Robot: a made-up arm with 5 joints. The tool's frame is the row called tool.
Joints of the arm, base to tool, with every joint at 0 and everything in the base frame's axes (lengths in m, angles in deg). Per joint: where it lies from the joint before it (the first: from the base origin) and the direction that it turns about. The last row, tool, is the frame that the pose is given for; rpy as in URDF.
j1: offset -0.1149 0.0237 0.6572 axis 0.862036 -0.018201 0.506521
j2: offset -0.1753 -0.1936 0.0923 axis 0 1 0
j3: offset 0.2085 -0.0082 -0.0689 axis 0 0 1
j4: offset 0.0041 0.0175 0.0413 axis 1 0 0
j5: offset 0.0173 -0.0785 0.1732 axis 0 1 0
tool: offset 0.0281 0.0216 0.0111 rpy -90 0 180
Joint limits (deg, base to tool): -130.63..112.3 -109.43..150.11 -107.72..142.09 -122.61..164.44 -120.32..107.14
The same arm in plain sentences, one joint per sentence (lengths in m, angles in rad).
The arm has five revolute joints in a row. What follows holds with every joint at zero, and every direction is one of the base frame's.
The first joint lies 0.1149 m along -x and 0.0237 m along +y and 0.6572 m along +z from the base frame's origin and turns about the direction (0.862036, -0.018201, 0.506521), from -2.2799 to 1.96 rad.
The second joint lies 0.1753 m along -x and 0.1936 m along -y and 0.0923 m along +z from the first joint and turns about +y, from -1.9099 to 2.6199 rad.
The third joint lies 0.2085 m along +x and 0.0082 m along -y and 0.0689 m along -z from the second joint and turns about +z, from -1.8801 to 2.4799 rad.
The fourth joint lies 0.0041 m along +x and 0.0175 m along +y and 0.0413 m along +z from the third joint and turns about +x, from -2.1399 to 2.87 rad.
The fifth joint lies 0.0173 m along +x and 0.0785 m along -y and 0.1732 m along +z from the fourth joint and turns about +y, from -2.1 to 1.8699 rad.
The tool frame, which is the frame that the pose is given for, lies 0.0281 m along +x and 0.0216 m along +y and 0.0111 m along +z from the fifth joint; its axes are the base frame's turned by roll -1.5708, pitch 0 and yaw 3.1416 rad (as in URDF: about the fixed x, then y, then z).

